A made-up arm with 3 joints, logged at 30 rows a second.
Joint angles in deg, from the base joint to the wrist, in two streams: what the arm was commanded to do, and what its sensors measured. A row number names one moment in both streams.
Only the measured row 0 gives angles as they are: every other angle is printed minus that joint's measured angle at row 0.
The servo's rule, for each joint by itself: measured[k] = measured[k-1] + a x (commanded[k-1-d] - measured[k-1]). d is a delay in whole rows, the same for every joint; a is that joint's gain. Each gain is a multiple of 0.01, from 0.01 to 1. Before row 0 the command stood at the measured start. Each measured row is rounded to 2 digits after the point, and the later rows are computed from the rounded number. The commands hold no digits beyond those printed.
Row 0, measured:
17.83 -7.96 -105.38
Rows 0 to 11, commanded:
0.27 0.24 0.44
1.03 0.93 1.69
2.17 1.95 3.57
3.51 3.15 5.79
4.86 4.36 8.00
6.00 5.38 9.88
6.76 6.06 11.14
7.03 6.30 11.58
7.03 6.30 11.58
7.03 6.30 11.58
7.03 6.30 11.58
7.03 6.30 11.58
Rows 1 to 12, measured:
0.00 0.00 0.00
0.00 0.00 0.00
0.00 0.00 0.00
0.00 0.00 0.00
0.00 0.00 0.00
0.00 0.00 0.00
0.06 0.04 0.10
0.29 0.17 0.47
0.74 0.44 1.18
1.40 0.85 2.24
2.23 1.38 3.56
3.13 1.98 5.01
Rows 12 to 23, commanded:
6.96 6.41 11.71
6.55 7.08 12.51
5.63 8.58 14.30
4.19 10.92 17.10
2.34 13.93 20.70
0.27 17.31 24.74
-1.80 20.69 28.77
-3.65 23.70 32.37
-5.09 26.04 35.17
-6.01 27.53 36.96
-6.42 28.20 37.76
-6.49 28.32 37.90
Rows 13 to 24, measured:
4.00 2.59 6.42
4.73 3.15 7.61
5.28 3.62 8.52
5.70 4.02 9.22
6.02 4.36 9.76
6.26 4.65 10.18
6.43 4.91 10.53
6.46 5.24 10.99
6.26 5.74 11.75
5.76 6.52 12.98
4.94 7.63 14.76
3.82 9.08 17.06

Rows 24 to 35, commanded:
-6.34 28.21 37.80
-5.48 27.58 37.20
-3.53 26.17 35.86
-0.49 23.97 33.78
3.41 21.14 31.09
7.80 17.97 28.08
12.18 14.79 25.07
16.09 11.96 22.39
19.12 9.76 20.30
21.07 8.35 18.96
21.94 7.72 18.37
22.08 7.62 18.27
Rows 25 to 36, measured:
2.47 10.82 19.75
1.00 12.75 22.65
-0.46 14.74 25.53
-1.79 16.66 28.16
-2.90 18.39 30.37
-3.76 19.88 32.10
-4.38 21.13 33.41
-4.64 22.10 34.28
-4.37 22.71 34.64
-3.44 22.90 34.44
-1.80 22.64 33.67
0.50 21.94 32.38

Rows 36 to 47, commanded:
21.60 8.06 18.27
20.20 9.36 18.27
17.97 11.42 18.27
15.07 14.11 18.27
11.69 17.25 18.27
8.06 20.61 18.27
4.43 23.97 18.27
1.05 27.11 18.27
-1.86 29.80 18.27
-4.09 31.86 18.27
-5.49 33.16 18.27
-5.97 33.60 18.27
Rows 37 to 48, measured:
3.30 20.87 30.70
6.37 19.53 28.79
9.43 18.06 26.84
12.22 16.60 25.03
14.55 15.27 23.50
16.36 14.12 22.30
17.62 13.21 21.37
18.24 12.63 20.66
18.18 12.45 20.11
17.43 12.70 19.69
16.05 13.38 19.36
14.13 14.46 19.11

